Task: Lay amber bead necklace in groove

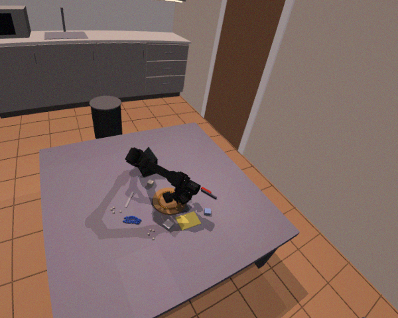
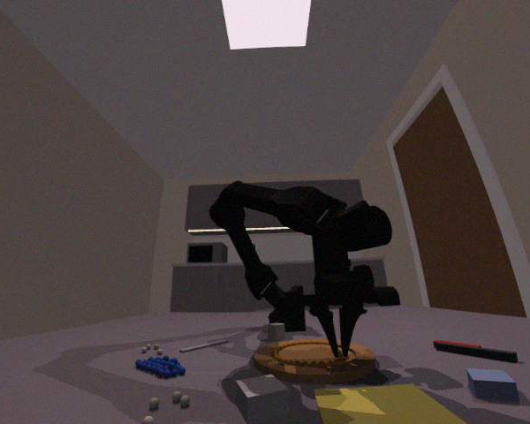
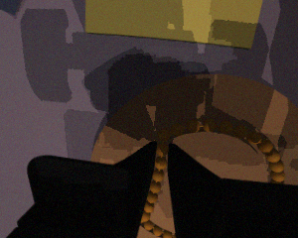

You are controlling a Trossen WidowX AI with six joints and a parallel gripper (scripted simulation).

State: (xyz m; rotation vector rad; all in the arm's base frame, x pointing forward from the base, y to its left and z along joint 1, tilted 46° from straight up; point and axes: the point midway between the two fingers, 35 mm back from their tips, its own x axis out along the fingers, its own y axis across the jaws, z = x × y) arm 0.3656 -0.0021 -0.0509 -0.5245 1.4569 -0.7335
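Now: the round wooden bead board 50 mm behind my gripper tip, 30 mm to the right of it and 10 mm below it. The rest, counted from my gripper tip: blue block (130 mm ahead, 120 mm to the left, 10 mm below); grey block (130 mm to the right, 100 mm ahead); yellow pad (120 mm ahead, 10 mm to the right, 10 mm below).
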